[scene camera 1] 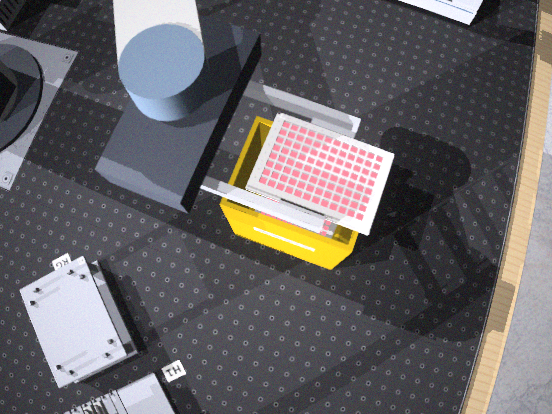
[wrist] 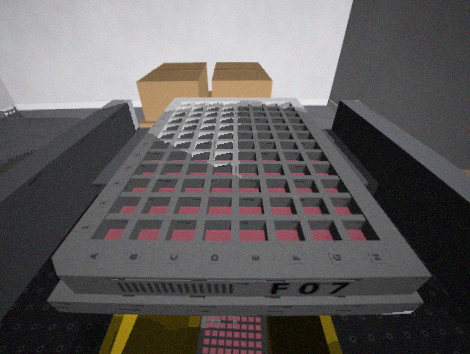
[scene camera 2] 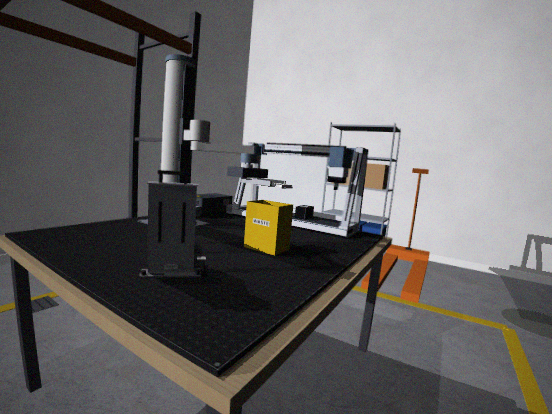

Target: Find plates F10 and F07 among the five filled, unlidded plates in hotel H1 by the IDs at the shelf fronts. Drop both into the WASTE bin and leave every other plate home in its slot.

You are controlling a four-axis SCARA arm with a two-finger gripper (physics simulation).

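Places are measured from the arm's base along level axes (x ahead, y left, z up), in metres.
Pixels of known places: gripper, between the fingertips: [scene camera 1: 340, 174] [wrist: 235, 119] [scene camera 2: 278, 183].
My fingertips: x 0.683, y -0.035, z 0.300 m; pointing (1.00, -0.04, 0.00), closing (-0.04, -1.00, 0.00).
Observation:
Behind a point stands the place of what it marks.
My gripper [scene camera 1: 342, 176] @(x 0.683, y -0.035, z 0.300 m) [wrist: 235, 119] @(x 0.683, y -0.035, z 0.300 m) is shut on plate F07 [scene camera 1: 320, 172] @(x 0.663, y -0.038, z 0.298 m) [wrist: 235, 257] @(x 0.607, y -0.032, z 0.298 m), one finger along each long side. The plate is level, unlidded, with pink wells; its front reads F07 in the wrist view. It is held above the yellow WASTE bin [scene camera 1: 320, 257] @(x 0.699, y -0.086, z 0.095 m) [scene camera 2: 280, 230] @(x 0.726, y -0.059, z 0.113 m) [wrist: 118, 340] @(x 0.617, y 0.028, z 0.209 m), with a gap above the rim in scene camera 2. Another pink-welled plate [wrist: 232, 335] @(x 0.668, y -0.031, z 0.033 m) lies inside the bin, partly hidden; its ID does not show. Part of hotel H1 [scene camera 1: 145, 395] @(x 0.519, y -0.370, z 0.021 m) shows at the bottom edge of scene camera 1; its shelf fronts are not readable.
A tag reading H1 [scene camera 1: 174, 370] @(x 0.548, y -0.317, z 0.013 m) lies beside the hotel. A white-topped stand [scene camera 1: 75, 320] @(x 0.391, y -0.295, z 0.073 m) is at the lower left. In scene camera 2, a tall dark housing [scene camera 2: 172, 220] @(x 0.591, y -0.491, z 0.184 m) stands left of the bin, and a white gantry frame [scene camera 2: 357, 190] @(x 0.850, y 0.565, z 0.271 m) stands behind it.

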